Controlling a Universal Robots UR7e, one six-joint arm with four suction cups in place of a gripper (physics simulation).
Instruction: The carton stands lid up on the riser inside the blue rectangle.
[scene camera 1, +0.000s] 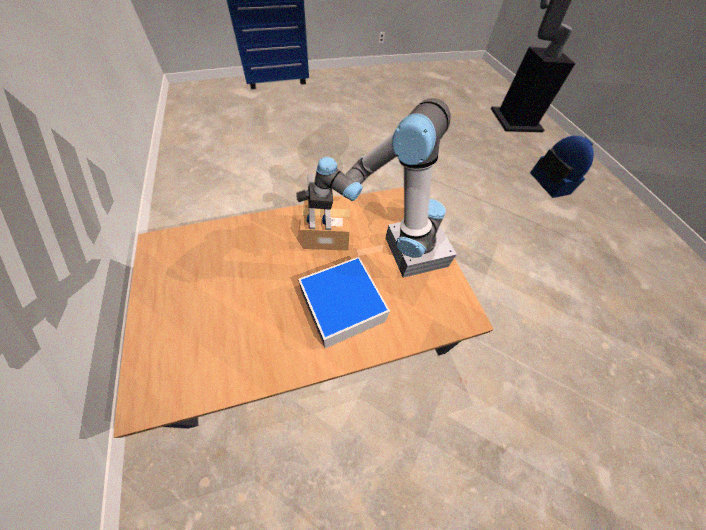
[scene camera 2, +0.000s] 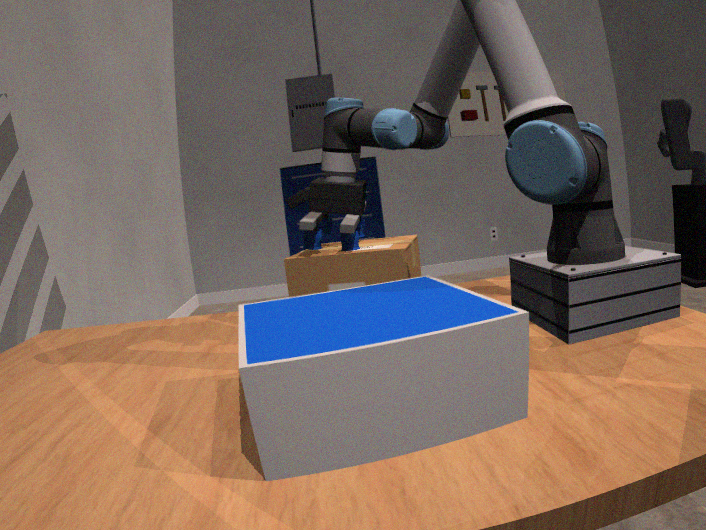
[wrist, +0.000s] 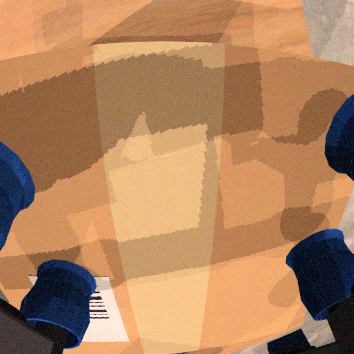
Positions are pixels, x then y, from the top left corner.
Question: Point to a brown cardboard carton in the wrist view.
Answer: At 180, 174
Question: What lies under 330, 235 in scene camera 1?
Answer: A brown cardboard carton.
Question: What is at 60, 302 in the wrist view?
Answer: My suction head.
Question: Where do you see a brown cardboard carton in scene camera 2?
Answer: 380, 260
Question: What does the grey riser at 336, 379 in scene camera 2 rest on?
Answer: The table.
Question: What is my suction head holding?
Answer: A brown cardboard carton.
